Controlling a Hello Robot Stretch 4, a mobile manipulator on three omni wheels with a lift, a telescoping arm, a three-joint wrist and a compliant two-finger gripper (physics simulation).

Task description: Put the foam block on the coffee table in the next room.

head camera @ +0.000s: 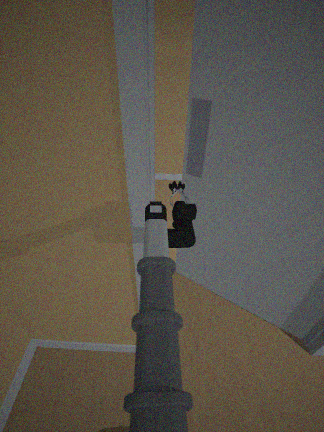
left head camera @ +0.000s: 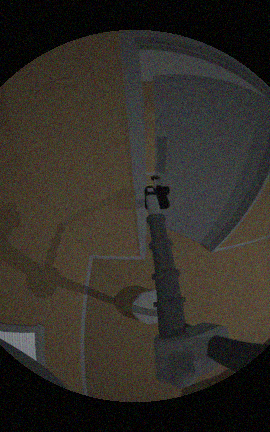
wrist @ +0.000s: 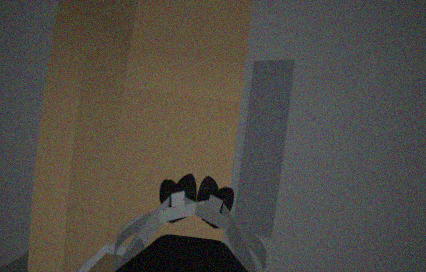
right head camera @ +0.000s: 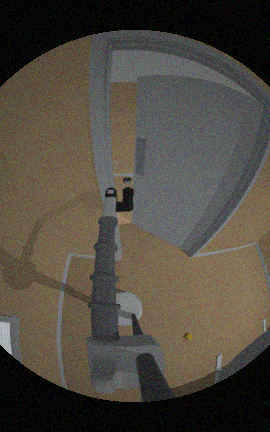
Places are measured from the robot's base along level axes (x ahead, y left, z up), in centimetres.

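Pixels of known places: gripper, between the fingertips: (head camera: 176, 183) (left head camera: 154, 175) (wrist: 197, 191) (right head camera: 126, 177); robot's base, origin of its link: (left head camera: 149, 305) (right head camera: 123, 307).
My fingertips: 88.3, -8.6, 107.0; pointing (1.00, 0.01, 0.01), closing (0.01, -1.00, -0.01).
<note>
For each thing: its middle in the pictures, then the offset to it from my fingertips, as dx, dy, dz. "spot": a spot on its surface instead.
- small orange-yellow object, middle of its body: (right head camera: 188, 336) -144.5, -67.3, -107.5
- grey door frame, a spot on its surface: (head camera: 136, 100) spot: -23.3, +12.8, +34.9
- dark grey plate, middle of its body: (wrist: 263, 146) (head camera: 197, 141) (right head camera: 139, 156) (left head camera: 161, 155) +36.4, -13.8, +4.3
My gripper (head camera: 176, 187) (left head camera: 155, 178) (right head camera: 127, 179) (wrist: 197, 191) is shut, its fingertips together with no object seen between them. It is at the end of the extended arm, in the gap between the grey door (head camera: 255, 165) (left head camera: 210, 150) (right head camera: 190, 155) (wrist: 350, 150) and the door frame. The door stands partly open. A small orange-yellow object (right head camera: 188, 336) lies on the floor at the lower right of the right head view; I cannot tell whether it is the foam block. The coffee table does not show in these views.
The grey door frame (head camera: 136, 100) (left head camera: 132, 125) (right head camera: 100, 125) runs close along the arm's left side. A dark grey plate (head camera: 198, 137) (right head camera: 141, 156) (wrist: 266, 150) is on the door near its free edge. A pale round shape (left head camera: 144, 302) (right head camera: 131, 302) is low beside the arm.
</note>
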